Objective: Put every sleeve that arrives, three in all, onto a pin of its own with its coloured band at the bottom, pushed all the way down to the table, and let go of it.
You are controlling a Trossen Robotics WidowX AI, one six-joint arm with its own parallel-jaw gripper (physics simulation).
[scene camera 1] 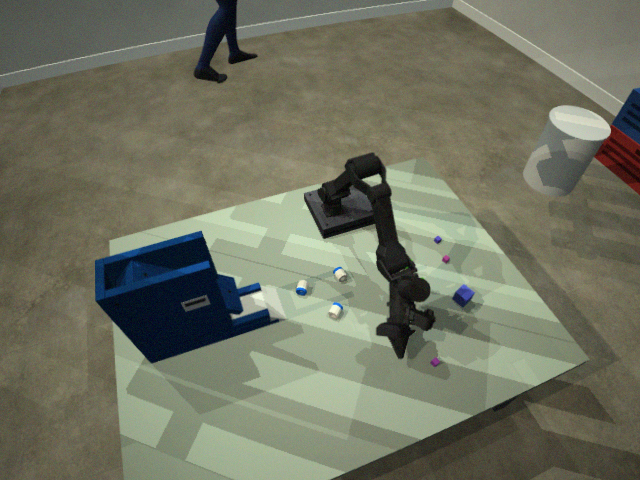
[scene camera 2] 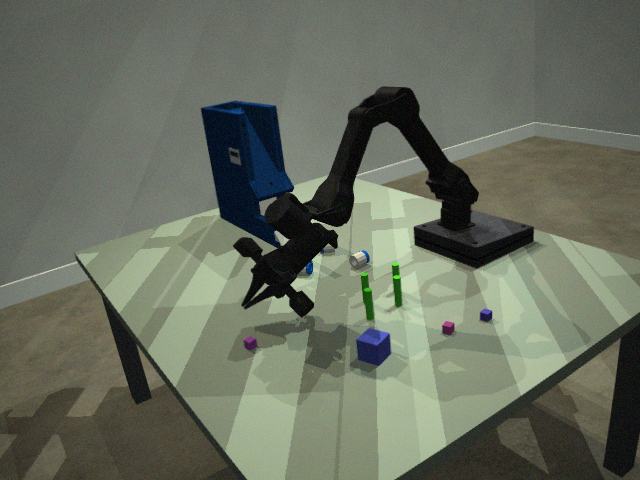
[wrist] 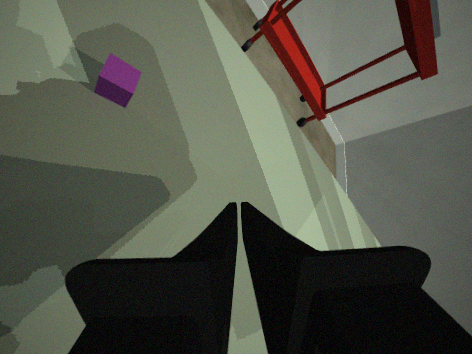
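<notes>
Three short white sleeves, each with a blue band at one end, lie on their sides on the table. One sleeve (scene camera 1: 301, 287) (scene camera 2: 328, 249) is nearest the blue chute and partly hidden in scene camera 2. A second sleeve (scene camera 1: 339, 274) (scene camera 2: 358, 259) has its band towards the arm's base. The third sleeve (scene camera 1: 335, 310) is mostly behind the arm in scene camera 2, where its band shows. Several upright green pins (scene camera 2: 368, 304) stand bare; the arm mostly covers them in scene camera 1. My gripper (scene camera 1: 400, 355) (scene camera 2: 244, 306) (wrist: 238, 209) is shut and empty, above the table, apart from sleeves and pins.
A tall blue dispenser (scene camera 1: 170, 310) (scene camera 2: 227, 170) stands beyond the sleeves. A purple cube (scene camera 1: 435, 362) (scene camera 2: 250, 343) (wrist: 119, 80) lies near the gripper. A larger blue cube (scene camera 1: 463, 295) (scene camera 2: 373, 346) and two small cubes lie by the pins. A red cart (wrist: 295, 55) stands off the table.
</notes>
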